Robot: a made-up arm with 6 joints. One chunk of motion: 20 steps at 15 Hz.
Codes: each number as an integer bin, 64 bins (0 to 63) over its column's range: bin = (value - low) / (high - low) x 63, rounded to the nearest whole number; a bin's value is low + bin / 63 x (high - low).
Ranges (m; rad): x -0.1..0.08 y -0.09..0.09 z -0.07..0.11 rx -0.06..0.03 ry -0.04..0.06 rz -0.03..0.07
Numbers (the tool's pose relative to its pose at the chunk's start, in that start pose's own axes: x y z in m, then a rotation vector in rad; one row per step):
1: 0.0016 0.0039 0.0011 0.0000 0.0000 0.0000
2: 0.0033 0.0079 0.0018 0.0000 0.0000 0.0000
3: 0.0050 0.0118 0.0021 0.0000 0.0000 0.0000
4: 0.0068 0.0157 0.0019 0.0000 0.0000 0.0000
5: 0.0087 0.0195 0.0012 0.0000 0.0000 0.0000
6: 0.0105 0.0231 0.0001 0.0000 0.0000 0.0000
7: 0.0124 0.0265 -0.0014 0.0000 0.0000 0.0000
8: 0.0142 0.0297 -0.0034 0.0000 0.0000 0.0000
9: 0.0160 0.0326 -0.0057 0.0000 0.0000 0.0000
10: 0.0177 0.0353 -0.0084 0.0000 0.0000 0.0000
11: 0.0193 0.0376 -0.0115 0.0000 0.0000 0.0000
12: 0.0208 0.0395 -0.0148 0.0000 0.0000 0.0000
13: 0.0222 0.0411 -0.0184 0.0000 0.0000 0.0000
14: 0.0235 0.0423 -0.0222 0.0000 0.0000 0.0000
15: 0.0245 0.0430 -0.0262 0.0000 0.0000 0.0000
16: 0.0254 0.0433 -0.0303 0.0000 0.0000 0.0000
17: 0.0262 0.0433 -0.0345 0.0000 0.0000 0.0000
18: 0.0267 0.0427 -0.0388 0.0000 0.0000 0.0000
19: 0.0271 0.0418 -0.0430 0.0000 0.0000 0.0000
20: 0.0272 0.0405 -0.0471 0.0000 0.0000 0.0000
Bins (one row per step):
1: 36 33 25 42 25 19
2: 36 34 25 42 25 19
3: 37 36 25 42 25 19
4: 37 37 25 42 25 19
5: 38 38 25 42 25 19
6: 39 40 25 42 25 19
7: 39 41 24 42 25 19
8: 40 42 23 42 25 19
9: 41 43 23 42 25 19
10: 41 44 22 42 25 19
11: 42 45 20 42 25 19
12: 42 45 19 42 25 19
13: 43 46 18 42 25 19
14: 43 46 17 42 25 19
15: 44 47 15 42 25 19
16: 44 47 14 42 25 19
17: 44 47 12 42 25 19
18: 44 46 11 42 25 19
19: 44 46 9 42 25 19
20: 45 46 8 42 25 19

